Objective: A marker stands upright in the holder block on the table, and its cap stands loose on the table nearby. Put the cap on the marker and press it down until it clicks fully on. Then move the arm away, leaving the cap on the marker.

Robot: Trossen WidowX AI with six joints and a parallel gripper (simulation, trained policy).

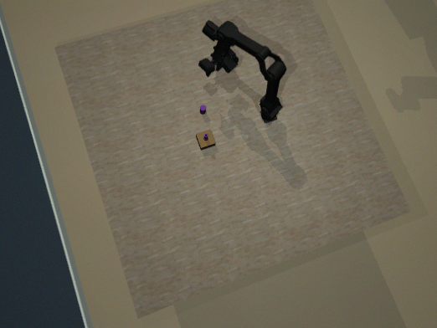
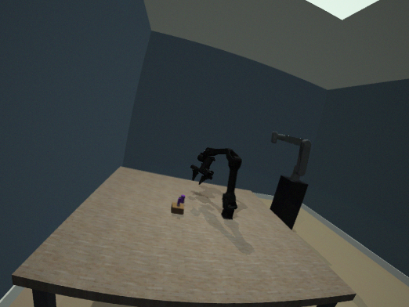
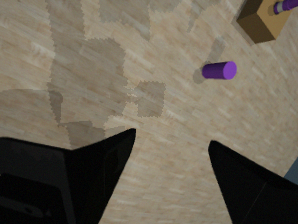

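Right now the purple cap is 80 mm ahead of my gripper tip, 120 mm to the left of it and 90 mm below it. From my gripper tip the other things lie so: tan holder block 120 mm ahead, 260 mm to the left, 100 mm below.
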